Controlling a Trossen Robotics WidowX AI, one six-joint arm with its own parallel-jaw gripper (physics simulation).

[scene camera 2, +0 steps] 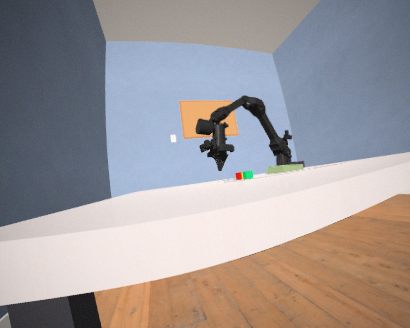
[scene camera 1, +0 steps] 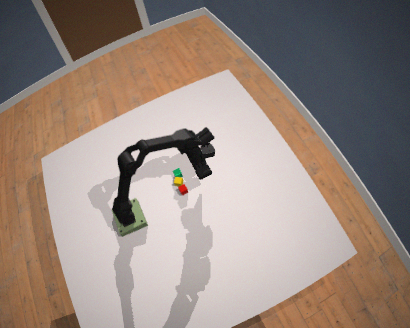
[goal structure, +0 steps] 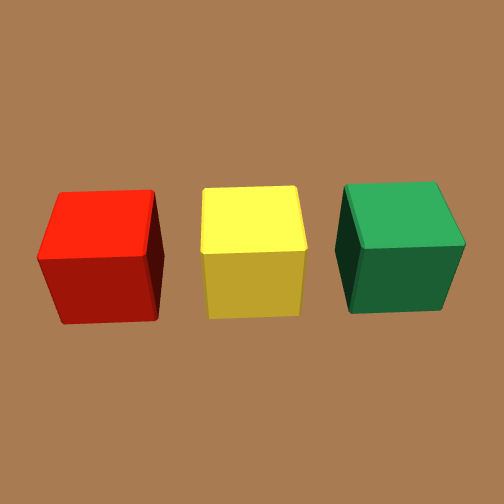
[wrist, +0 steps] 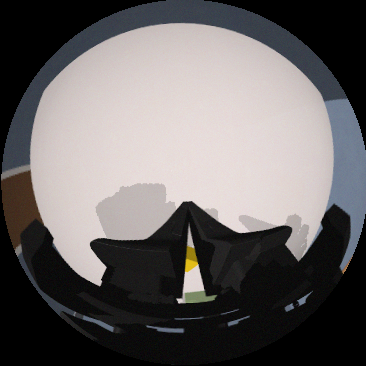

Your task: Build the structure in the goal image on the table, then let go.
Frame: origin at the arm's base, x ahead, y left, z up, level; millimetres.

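Where they show: gripper, fingertip midpoint: [scene camera 2: 220, 171] [scene camera 1: 201, 168] [wrist: 187, 205]; arm's base, link origin: [scene camera 2: 283, 165] [scene camera 1: 128, 218].
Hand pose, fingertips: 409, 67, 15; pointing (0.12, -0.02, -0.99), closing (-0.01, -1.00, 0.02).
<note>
Each offset is from my fingertips to the centre of the thing, as dx, dy, dz. Level surfaces: height alone.
Three small cubes stand in a short, slightly uneven row on the white table [scene camera 1: 280, 215] [scene camera 2: 150, 255]. The green cube {-106, +47, -34} [scene camera 1: 177, 172] [scene camera 2: 248, 175] is at one end and the red cube {-117, -42, -34} [scene camera 1: 183, 189] [scene camera 2: 238, 176] at the other. The yellow cube {-119, +6, -34} [scene camera 1: 178, 181] [scene camera 2: 243, 175] [wrist: 191, 260] is between them at the same level, very close to both; whether they touch is too small to tell. My gripper [scene camera 1: 203, 175] [scene camera 2: 220, 169] [wrist: 187, 205] is shut and empty, above the table and off to one side of the row. Its fingers hide the green and red cubes in the wrist view.
The arm's green base plate [scene camera 1: 141, 221] [scene camera 2: 277, 169] [wrist: 200, 297] is on the table, on the other side of the row from my gripper. Arm shadows fall across the table. Wooden floor {dz -50} [scene camera 1: 280, 295] [scene camera 2: 240, 295] lies around and below it.
</note>
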